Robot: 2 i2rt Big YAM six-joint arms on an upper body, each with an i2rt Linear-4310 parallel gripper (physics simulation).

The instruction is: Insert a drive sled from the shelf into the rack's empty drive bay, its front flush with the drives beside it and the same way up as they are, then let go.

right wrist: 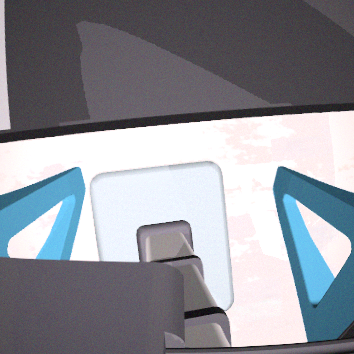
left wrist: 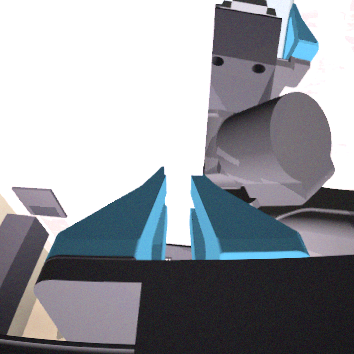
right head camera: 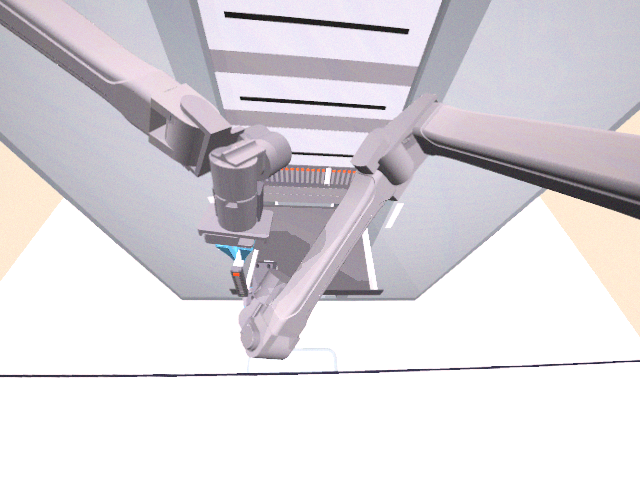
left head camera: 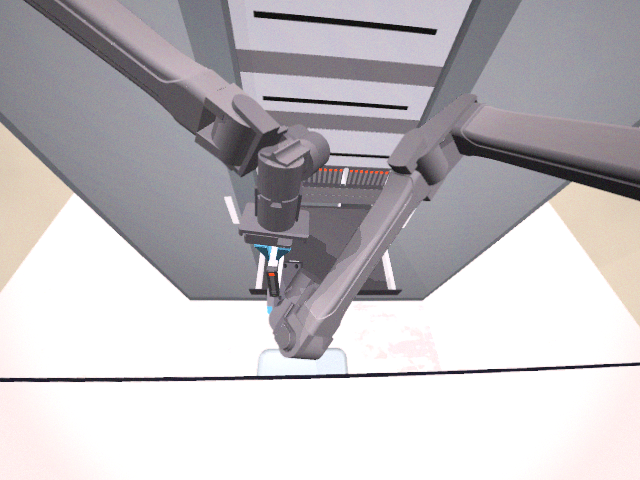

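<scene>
The drive sled is a thin white-sided plate with a dark front and an orange mark. My left gripper is shut on it. Its dark front shows below the blue fingers, over the left front corner of the dark shelf. The drive row has orange marks along its top. A white upright strip shows in the row; I cannot tell whether it is the empty bay. My right gripper is open and empty, and mostly hidden in both head views.
The right forearm crosses over the shelf, its wrist close to the sled. Grey rack side panels stand on both sides. White rails flank the shelf. A pale rounded plate lies in front.
</scene>
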